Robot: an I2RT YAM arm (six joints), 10 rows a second.
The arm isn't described. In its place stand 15 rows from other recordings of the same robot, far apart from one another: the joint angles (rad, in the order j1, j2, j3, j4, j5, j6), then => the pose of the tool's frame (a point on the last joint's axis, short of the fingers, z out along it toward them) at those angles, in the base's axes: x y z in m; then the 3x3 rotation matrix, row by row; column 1 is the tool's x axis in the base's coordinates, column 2 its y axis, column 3 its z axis.
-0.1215 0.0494 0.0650 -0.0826 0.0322 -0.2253 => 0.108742, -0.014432, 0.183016; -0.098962, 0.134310, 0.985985; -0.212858, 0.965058, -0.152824; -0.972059, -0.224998, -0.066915
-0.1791 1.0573 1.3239 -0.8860 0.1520 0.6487 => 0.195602, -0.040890, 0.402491; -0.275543, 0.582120, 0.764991; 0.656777, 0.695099, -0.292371; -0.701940, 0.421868, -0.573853
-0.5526 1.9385 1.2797 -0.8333 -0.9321 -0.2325 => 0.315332, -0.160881, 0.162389; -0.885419, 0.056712, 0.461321; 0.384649, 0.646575, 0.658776; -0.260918, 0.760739, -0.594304
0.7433 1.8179 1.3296 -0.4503 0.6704 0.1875 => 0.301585, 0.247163, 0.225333; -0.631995, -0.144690, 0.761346; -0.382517, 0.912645, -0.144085; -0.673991, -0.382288, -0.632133
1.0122 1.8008 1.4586 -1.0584 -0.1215 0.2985 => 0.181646, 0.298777, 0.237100; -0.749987, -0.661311, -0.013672; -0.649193, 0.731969, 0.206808; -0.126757, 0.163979, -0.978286
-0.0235 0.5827 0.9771 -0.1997 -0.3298 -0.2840 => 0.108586, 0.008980, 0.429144; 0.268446, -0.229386, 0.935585; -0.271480, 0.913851, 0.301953; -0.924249, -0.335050, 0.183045
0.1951 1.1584 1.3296 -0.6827 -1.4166 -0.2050 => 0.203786, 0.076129, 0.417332; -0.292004, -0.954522, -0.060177; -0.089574, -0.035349, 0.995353; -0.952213, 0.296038, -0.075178
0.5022 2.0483 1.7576 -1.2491 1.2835 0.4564 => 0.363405, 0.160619, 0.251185; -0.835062, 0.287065, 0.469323; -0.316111, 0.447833, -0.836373; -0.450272, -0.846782, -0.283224
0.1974 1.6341 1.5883 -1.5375 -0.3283 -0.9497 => 0.275100, 0.066728, 0.318002; -0.422821, -0.903117, -0.074842; -0.869619, 0.381129, 0.313851; -0.254920, 0.197787, -0.946518
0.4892 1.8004 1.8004 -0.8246 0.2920 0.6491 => 0.356542, 0.178200, 0.351203; -0.684095, 0.170701, 0.709137; 0.291617, 0.955153, 0.051398; -0.668561, 0.241958, -0.703194
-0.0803 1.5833 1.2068 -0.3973 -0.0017 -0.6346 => 0.350464, -0.028142, 0.266605; -0.607820, -0.349366, 0.713091; -0.545858, 0.836026, -0.055679; -0.576710, -0.423089, -0.698857
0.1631 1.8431 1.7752 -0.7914 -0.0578 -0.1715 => 0.405246, 0.068772, 0.328049; -0.702353, -0.323943, 0.633846; -0.288248, 0.943606, 0.162852; -0.650856, -0.068325, -0.756121
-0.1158 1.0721 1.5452 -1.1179 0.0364 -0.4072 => 0.170756, -0.021167, 0.444532; -0.605368, -0.103889, 0.789137; -0.328029, 0.935897, -0.128430; -0.725208, -0.336607, -0.600640
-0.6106 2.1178 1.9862 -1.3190 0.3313 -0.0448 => 0.338270, -0.250859, 0.259425; -0.838289, 0.537131, -0.093600; 0.534956, 0.777126, -0.331508; -0.105325, -0.327972, -0.938798
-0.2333 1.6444 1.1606 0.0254 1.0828 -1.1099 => 0.348360, -0.115099, 0.275808; -0.978777, 0.005344, 0.204859; -0.199043, 0.213061, -0.956549; -0.048759, -0.977024, -0.207476
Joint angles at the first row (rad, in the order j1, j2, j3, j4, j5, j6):
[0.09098, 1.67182, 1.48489, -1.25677, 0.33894, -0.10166]
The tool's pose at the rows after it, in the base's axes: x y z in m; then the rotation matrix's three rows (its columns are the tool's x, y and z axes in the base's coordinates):
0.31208, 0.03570, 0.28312; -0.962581, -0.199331, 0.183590; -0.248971, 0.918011, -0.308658; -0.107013, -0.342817, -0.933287
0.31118, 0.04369, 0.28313; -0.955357, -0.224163, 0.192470; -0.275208, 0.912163, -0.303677; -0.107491, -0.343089, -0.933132
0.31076, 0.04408, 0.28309; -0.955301, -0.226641, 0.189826; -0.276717, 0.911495, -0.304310; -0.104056, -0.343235, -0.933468
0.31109, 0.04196, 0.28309; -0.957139, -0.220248, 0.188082; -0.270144, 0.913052, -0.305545; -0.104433, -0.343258, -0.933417
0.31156, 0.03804, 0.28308; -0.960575, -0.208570, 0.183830; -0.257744, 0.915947, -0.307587; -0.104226, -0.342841, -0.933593
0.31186, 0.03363, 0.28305; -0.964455, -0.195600, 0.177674; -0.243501, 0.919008, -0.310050; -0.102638, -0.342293, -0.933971
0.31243, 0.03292, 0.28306; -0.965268, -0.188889, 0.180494; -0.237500, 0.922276, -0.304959; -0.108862, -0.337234, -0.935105
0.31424, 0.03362, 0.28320; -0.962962, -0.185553, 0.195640; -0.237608, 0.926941, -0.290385; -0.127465, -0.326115, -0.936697
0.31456, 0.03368, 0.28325; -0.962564, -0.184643, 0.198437; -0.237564, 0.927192, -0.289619; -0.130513, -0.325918, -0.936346
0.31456, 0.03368, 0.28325; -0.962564, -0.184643, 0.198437; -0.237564, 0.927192, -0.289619; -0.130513, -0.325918, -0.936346
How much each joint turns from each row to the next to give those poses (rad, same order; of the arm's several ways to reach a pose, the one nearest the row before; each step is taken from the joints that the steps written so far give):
[0.06065, 0.00000, 0.00002, 0.01639, 0.00038, -0.00535]
[0.02558, -0.00002, -0.00005, 0.00117, 0.00000, -0.00189]
[0.00150, 0.00002, 0.00005, -0.00346, 0.00038, -0.00003]
[-0.00684, -0.00002, -0.00004, 0.00040, 0.00001, 0.00003]
[-0.01262, 0.00003, 0.00003, -0.00038, -0.00039, 0.00036]
[-0.01408, -0.00001, 0.00001, -0.00193, -0.00038, 0.00079]
[-0.00308, 0.00001, 0.00001, 0.00458, -0.00534, 0.00341]
[0.00000, 0.00000, 0.00000, 0.01755, -0.01297, 0.00000]
[0.00001, 0.00000, 0.00000, 0.00305, -0.00038, 0.00000]
[0.00000, 0.00000, 0.00000, 0.00000, 0.00000, 0.00000]

